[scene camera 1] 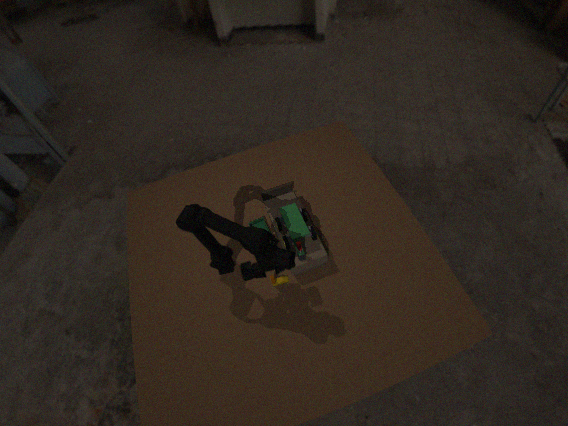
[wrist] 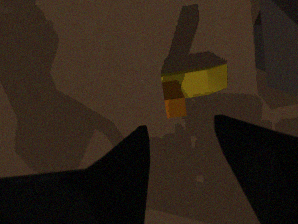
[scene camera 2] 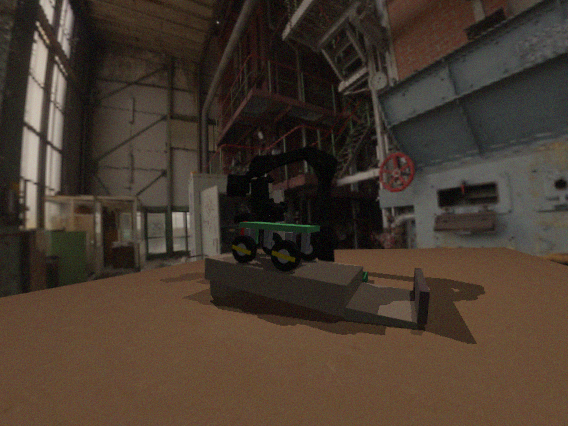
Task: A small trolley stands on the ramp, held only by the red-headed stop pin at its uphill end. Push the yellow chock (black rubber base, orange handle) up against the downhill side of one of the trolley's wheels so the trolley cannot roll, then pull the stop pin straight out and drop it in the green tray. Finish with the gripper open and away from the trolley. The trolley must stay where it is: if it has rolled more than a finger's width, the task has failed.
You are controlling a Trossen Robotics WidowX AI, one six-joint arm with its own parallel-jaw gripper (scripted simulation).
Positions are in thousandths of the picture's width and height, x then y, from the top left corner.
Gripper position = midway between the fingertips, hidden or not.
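Observation:
From scene camera 1 there's a green-decked trolley (scene camera 1: 518,515), along with a ramp (scene camera 1: 555,595). My gripper (scene camera 2: 462,576) is visible too, but scene camera 2 doesn't show the yellow chock, since that's hidden by the ramp. On the wrist camera you do get the chock (wrist: 596,386) and my gripper (wrist: 606,569), while the trolley is out of frame in the wrist view.

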